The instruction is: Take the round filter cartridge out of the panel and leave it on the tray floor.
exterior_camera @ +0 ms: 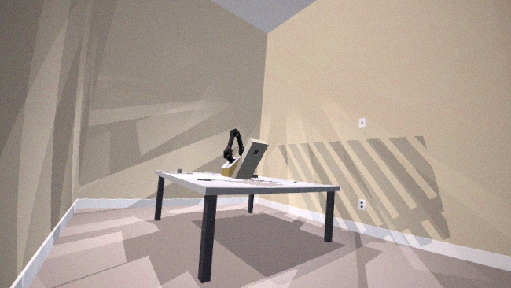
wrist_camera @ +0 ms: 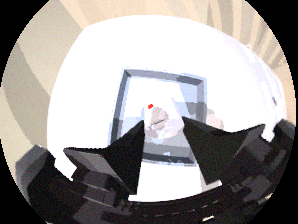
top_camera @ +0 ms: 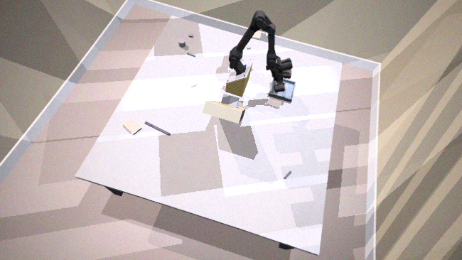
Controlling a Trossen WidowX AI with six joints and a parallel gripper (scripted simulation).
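The filter cartridge lies right at my gripper tip. From my gripper tip the other things lie so: tray 4 cm below, 1 cm to the left.
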